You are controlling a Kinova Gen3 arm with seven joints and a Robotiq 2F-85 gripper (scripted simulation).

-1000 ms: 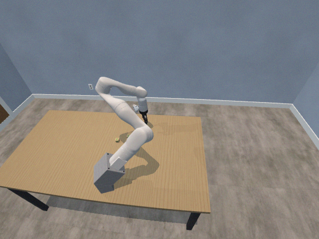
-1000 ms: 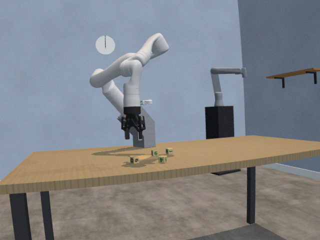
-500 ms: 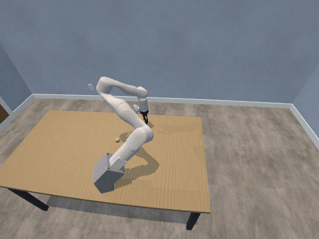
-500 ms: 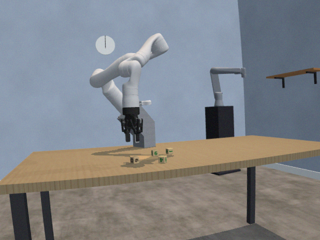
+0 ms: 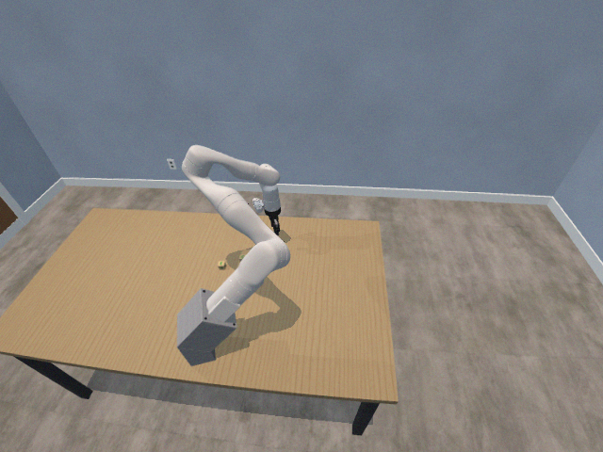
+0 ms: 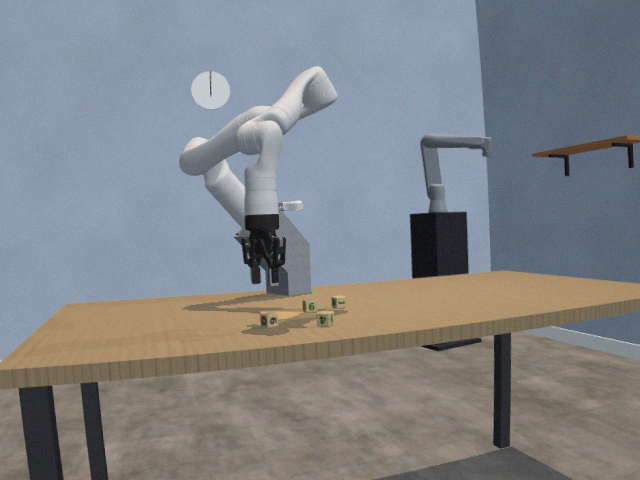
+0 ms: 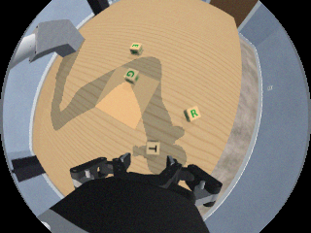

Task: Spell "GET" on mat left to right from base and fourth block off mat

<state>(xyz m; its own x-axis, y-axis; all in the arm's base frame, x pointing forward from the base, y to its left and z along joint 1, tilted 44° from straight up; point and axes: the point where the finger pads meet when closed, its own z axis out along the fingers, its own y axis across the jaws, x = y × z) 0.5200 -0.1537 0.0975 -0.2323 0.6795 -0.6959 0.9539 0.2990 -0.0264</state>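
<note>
Right now the T block is 10 mm to the left of my hand and 90 mm below it. Also, from my hand: G block: 100 mm behind, 160 mm to the left, 90 mm below; then mat: 110 mm behind, 110 mm to the left, 110 mm below.
</note>
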